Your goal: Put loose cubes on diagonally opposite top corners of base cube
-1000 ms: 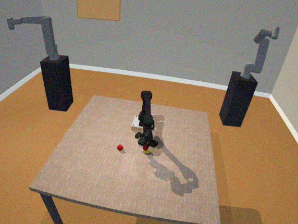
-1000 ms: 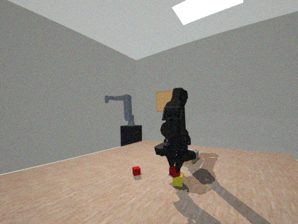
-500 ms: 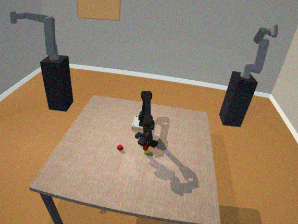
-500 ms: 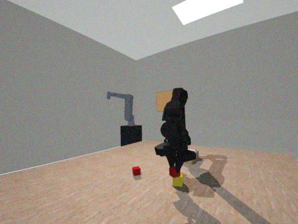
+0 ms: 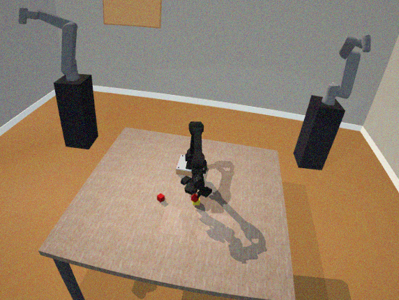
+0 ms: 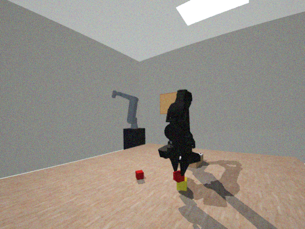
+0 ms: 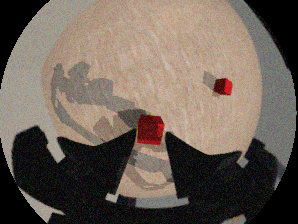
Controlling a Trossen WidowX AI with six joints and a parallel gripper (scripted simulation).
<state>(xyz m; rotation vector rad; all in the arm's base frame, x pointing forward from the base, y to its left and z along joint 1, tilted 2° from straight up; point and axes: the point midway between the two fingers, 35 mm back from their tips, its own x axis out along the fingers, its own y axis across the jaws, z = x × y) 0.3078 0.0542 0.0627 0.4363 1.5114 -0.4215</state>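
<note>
Right now the yellow base cube is 1 cm behind my gripper tip, 1 cm to the left of it and 5 cm below it.
</note>
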